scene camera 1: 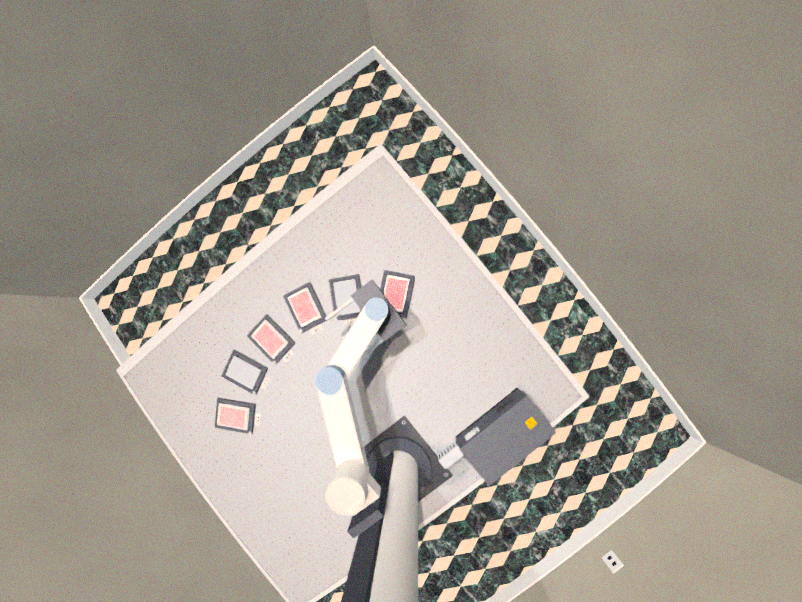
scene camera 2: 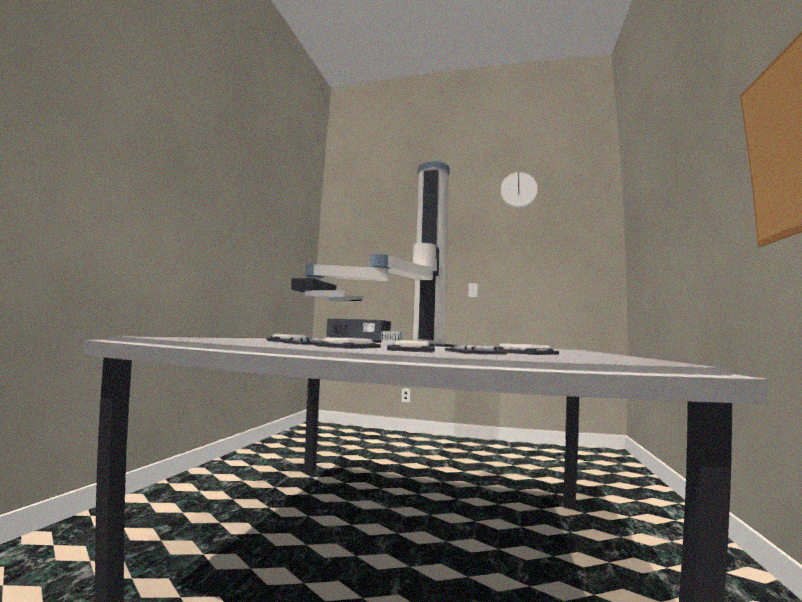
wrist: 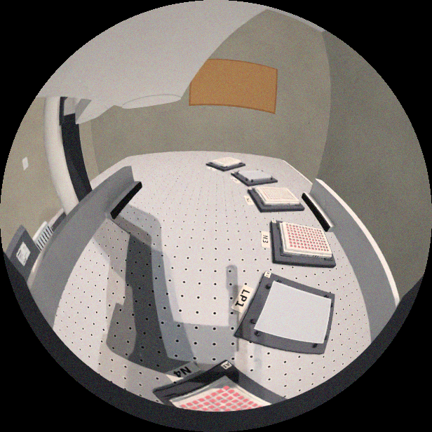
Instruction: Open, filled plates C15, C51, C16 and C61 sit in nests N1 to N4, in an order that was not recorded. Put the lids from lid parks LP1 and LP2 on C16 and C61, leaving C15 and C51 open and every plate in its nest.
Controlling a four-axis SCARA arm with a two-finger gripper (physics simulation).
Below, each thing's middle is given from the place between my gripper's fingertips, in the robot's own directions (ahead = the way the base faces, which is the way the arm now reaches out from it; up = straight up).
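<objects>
Relative to the lid park LP1 (wrist: 244, 331), my hand is 80 mm to the left of it, 130 mm short of it and 170 mm above it. Positions from my hand: plate C61 (scene camera 1: 302, 302), 70 mm to the left, 200 mm ahead, 150 mm below; nest N3 (wrist: 298, 260), 70 mm to the left, 200 mm ahead, 170 mm below; nest N4 (wrist: 200, 380), 20 mm ahead, 230 mm to the right, 170 mm below.
</objects>
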